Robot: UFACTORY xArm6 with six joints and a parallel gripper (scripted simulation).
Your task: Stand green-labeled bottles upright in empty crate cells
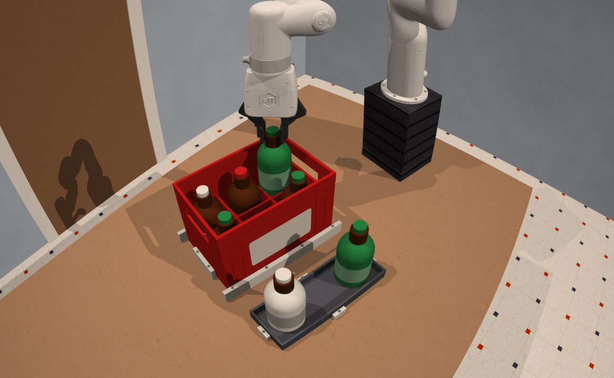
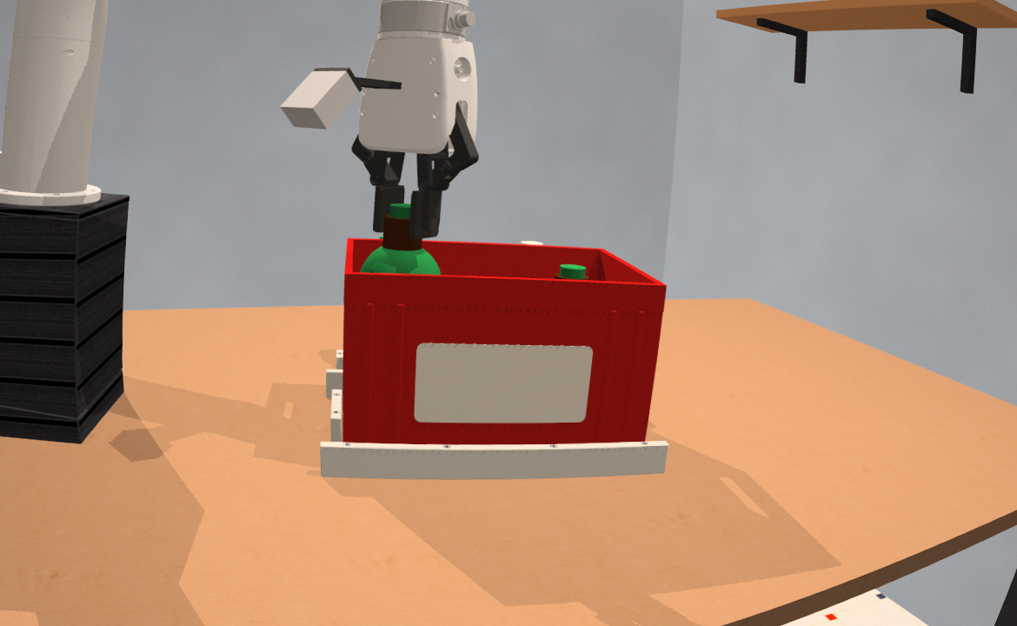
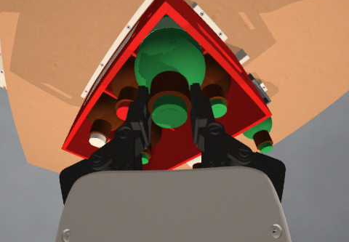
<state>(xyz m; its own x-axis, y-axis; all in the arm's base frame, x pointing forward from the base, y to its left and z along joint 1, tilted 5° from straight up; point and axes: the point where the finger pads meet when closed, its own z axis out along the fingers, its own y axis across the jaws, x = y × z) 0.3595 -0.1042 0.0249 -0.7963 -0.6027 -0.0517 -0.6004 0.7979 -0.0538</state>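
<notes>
Right now my hand is 90 mm short of the crate, 30 mm to the right of it and 140 mm above it. Also, from my hand: dark tray: 120 mm ahead, 240 mm to the left, 210 mm below; green bottle: 40 mm ahead, 250 mm to the left, 140 mm below; white-labeled bottle: 200 mm ahead, 220 mm to the left, 140 mm below.
</notes>
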